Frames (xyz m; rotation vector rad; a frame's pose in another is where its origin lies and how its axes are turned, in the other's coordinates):
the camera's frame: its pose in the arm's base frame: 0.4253 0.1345 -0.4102 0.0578 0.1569 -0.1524
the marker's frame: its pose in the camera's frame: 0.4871 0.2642 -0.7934 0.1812 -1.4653 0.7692
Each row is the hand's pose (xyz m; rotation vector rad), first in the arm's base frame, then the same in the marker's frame.
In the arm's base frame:
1: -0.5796 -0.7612 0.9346 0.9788 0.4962 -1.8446
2: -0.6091 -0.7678 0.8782 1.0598 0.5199 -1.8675
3: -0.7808 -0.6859 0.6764 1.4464 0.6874 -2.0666
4: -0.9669 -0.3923 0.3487 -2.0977 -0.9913 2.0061
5: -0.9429 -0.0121 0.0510 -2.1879 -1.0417 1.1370
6: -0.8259 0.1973 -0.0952 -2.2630 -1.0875 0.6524
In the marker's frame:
1: 1.5740 -0.7434 2.2457 -0.4409 0.8426 -2.8620
2: 1.5152 -0.7230 2.2604 -0.3713 0.7960 -2.9330
3: 1.3283 -0.5283 2.3243 0.0631 -0.4338 2.8654
4: 1.0835 -0.1207 2.2779 -0.5123 0.0328 2.3838
5: 0.9175 0.2524 2.0191 -1.1287 0.2474 1.8813
6: 0.8551 0.4039 1.7909 -1.4948 0.2589 1.6149

